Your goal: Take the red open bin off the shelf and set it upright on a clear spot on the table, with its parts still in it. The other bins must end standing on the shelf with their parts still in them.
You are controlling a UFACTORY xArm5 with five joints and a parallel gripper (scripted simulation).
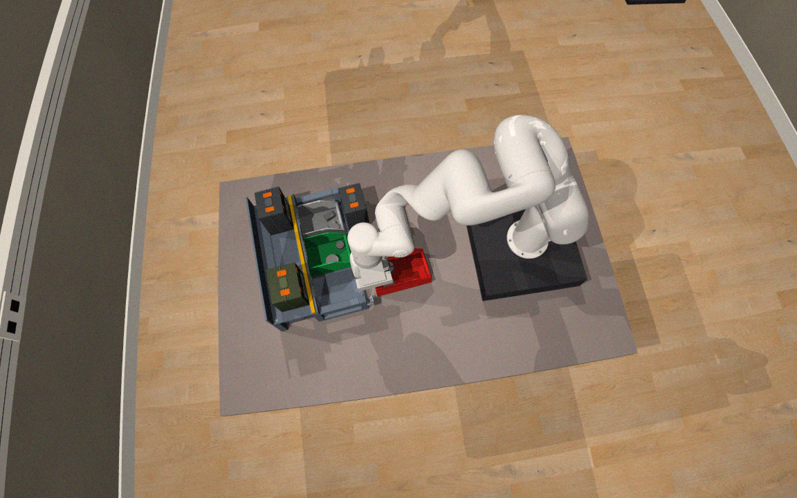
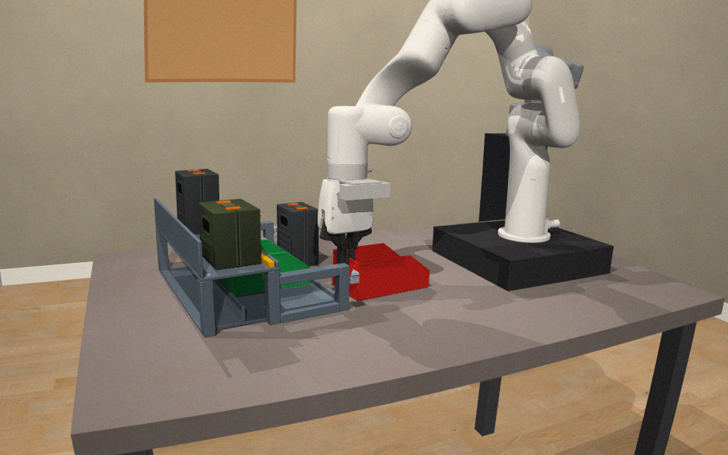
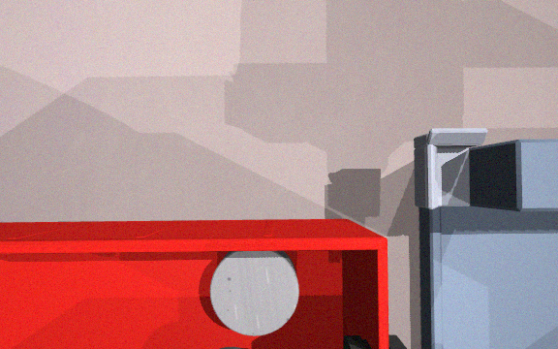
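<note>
Right now the grey disc is 6 cm below my hand, 4 cm behind it and 2 cm to the left of it. From my hand the other things lie so: red open bin (8 cm behind, 4 cm below, 1 cm to the right); green bin (15 cm ahead, 9 cm to the right, 3 cm below); grey shelf (17 cm ahead, 9 cm to the right, 1 cm below).
</note>
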